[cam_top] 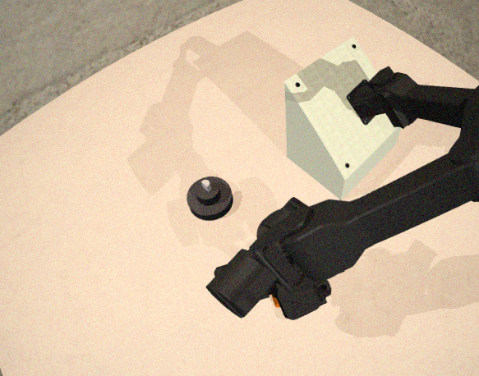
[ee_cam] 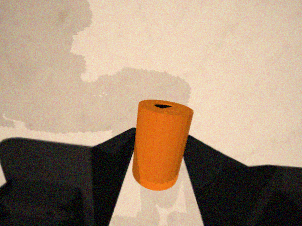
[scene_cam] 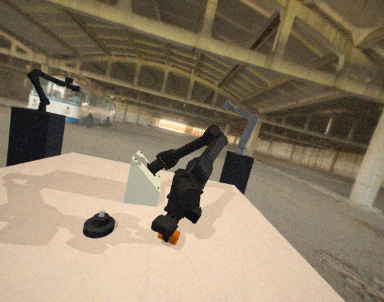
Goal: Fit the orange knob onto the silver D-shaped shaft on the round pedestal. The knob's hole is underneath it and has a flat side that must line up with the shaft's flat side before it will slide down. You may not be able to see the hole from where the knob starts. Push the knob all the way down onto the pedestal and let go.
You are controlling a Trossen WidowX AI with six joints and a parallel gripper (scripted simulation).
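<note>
The orange knob lies 1 cm behind my gripper tip, 1 cm to the right of it and 1 cm above it. The rest, counted from my gripper tip: dark round pedestal (4 cm behind, 21 cm to the right, 2 cm above).
</note>
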